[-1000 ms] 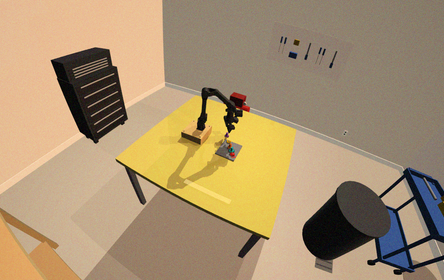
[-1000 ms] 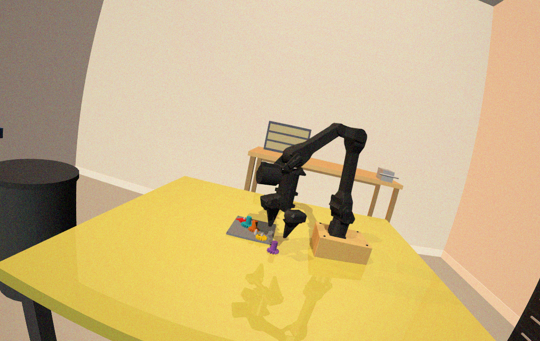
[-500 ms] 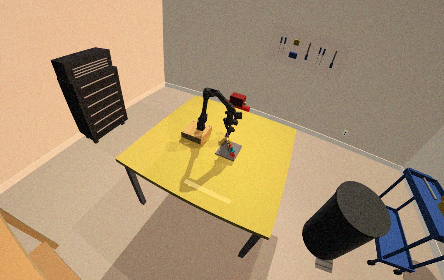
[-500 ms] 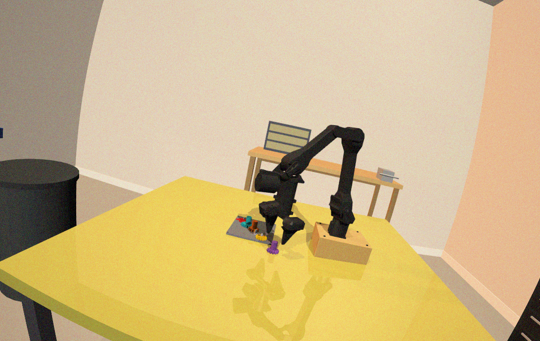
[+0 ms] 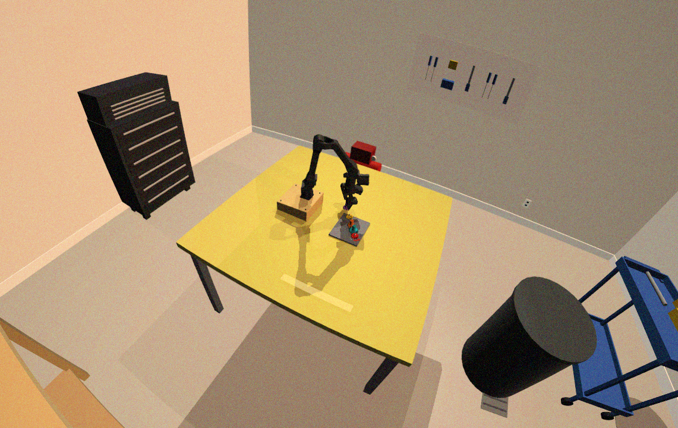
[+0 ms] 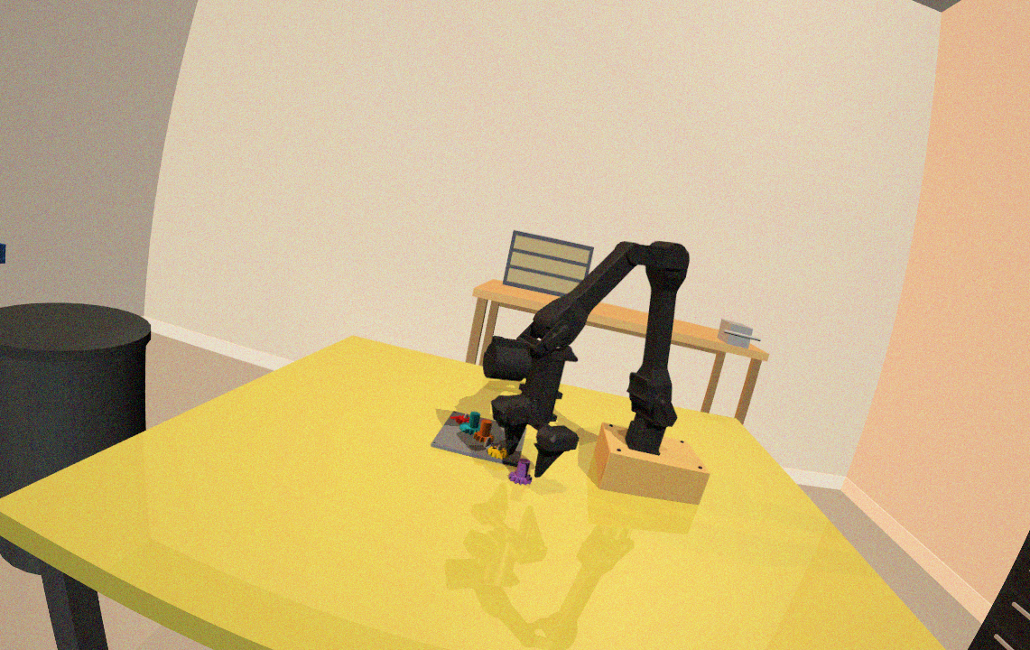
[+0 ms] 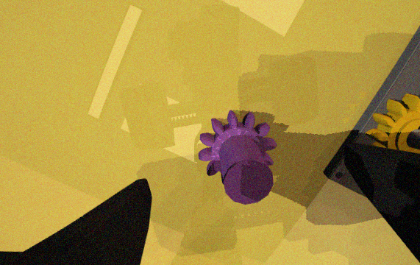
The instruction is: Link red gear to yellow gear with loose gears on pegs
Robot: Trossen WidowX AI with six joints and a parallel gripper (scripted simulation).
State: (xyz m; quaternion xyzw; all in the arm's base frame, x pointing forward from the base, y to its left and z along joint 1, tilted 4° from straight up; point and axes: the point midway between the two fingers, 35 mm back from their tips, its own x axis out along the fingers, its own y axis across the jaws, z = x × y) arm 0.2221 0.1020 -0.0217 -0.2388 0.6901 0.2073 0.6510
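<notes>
My gripper tip is now 1 cm above the purple gear. The rest, counted from my gripper tip: grey board 9 cm ahead, 16 cm to the right, 2 cm below; orange gear 9 cm ahead, 14 cm to the right, 1 cm below; yellow gear 5 cm ahead, 7 cm to the right, 1 cm below.
</notes>
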